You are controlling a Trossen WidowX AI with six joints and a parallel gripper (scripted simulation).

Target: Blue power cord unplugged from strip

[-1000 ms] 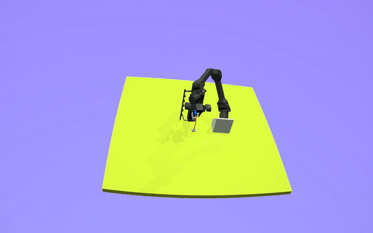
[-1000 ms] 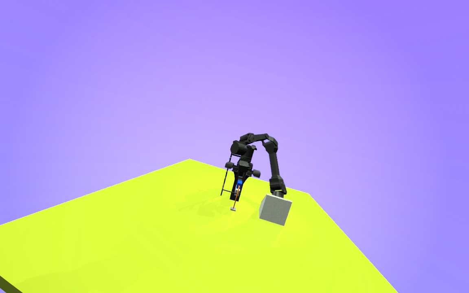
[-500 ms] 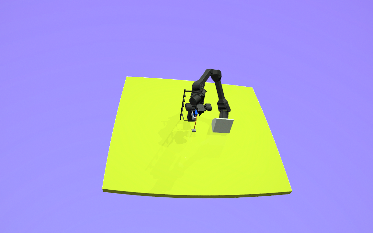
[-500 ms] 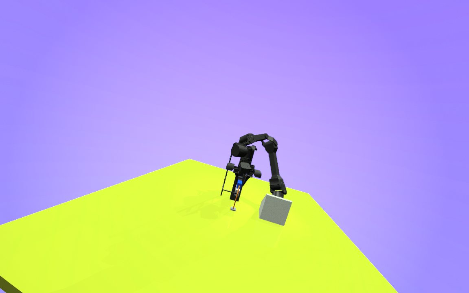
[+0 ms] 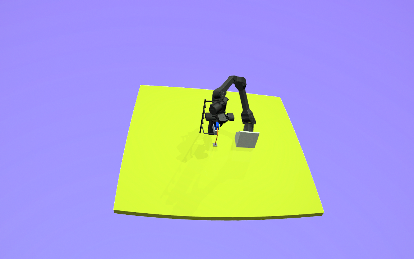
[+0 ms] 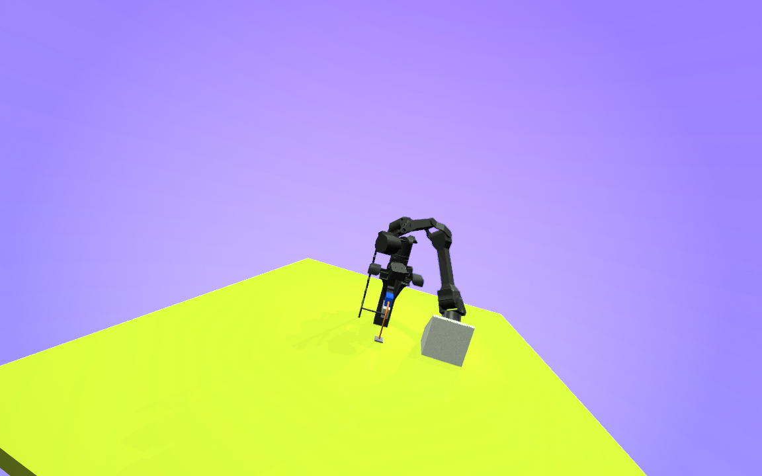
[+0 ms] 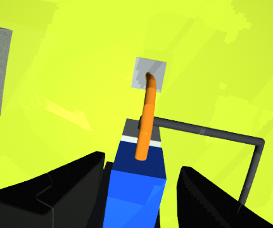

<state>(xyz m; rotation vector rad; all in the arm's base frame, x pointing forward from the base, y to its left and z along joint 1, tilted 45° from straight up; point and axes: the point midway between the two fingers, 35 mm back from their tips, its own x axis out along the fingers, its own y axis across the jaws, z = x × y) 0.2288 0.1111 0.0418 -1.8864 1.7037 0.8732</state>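
Now: gripper tip 1 cm short of the blue plug, 4 cm to the left of it and 1 cm above it.
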